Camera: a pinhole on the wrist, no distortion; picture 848 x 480 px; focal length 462.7 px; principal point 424.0 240.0 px. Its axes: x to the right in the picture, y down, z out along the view. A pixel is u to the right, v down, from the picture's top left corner.
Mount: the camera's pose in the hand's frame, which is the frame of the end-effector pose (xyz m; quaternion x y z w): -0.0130 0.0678 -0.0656 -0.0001 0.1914 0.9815 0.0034
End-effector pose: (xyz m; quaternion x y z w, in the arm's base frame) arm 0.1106 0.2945 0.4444 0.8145 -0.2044 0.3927 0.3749
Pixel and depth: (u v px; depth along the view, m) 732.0 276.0 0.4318
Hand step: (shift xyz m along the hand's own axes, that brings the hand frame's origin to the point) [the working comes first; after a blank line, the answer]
In the camera's frame: 0.2874 0.0336 0.4318

-0.3002 0.2008 0.3468
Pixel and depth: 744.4 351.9 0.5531
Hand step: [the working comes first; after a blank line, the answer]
In the camera's frame: 0.3830 0.1338 0.5531

-0.3963 0.1542 0.4967
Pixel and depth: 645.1 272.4 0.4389
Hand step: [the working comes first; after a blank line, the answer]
In the camera's frame: 0.2097 0.0307 0.4389

-0.2224 0.2056 0.3524
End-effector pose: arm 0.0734 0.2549 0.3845 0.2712 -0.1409 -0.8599 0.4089
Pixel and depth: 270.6 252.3 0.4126
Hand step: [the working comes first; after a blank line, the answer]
In the camera's frame: -0.1368 0.0110 0.4126

0.1242 0.2118 0.3211
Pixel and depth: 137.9 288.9 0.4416
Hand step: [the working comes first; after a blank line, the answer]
In the camera's frame: -0.2731 0.0467 0.4416

0.2602 0.1887 0.3616
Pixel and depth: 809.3 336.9 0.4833
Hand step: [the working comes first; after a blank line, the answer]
In the camera's frame: 0.4025 0.1012 0.4833

-0.4156 0.1583 0.4197
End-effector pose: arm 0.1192 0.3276 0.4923 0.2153 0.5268 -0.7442 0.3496
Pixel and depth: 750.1 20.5 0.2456
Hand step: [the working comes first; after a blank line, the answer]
In the camera's frame: 0.1731 -0.1165 0.2456

-0.1850 0.2692 0.1180
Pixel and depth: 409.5 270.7 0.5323
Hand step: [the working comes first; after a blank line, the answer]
In the camera's frame: -0.0167 0.0353 0.5323

0.0040 0.2350 0.4410
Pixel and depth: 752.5 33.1 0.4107
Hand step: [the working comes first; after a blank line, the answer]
In the camera's frame: 0.2916 -0.1836 0.4107

-0.3029 0.3942 0.2456
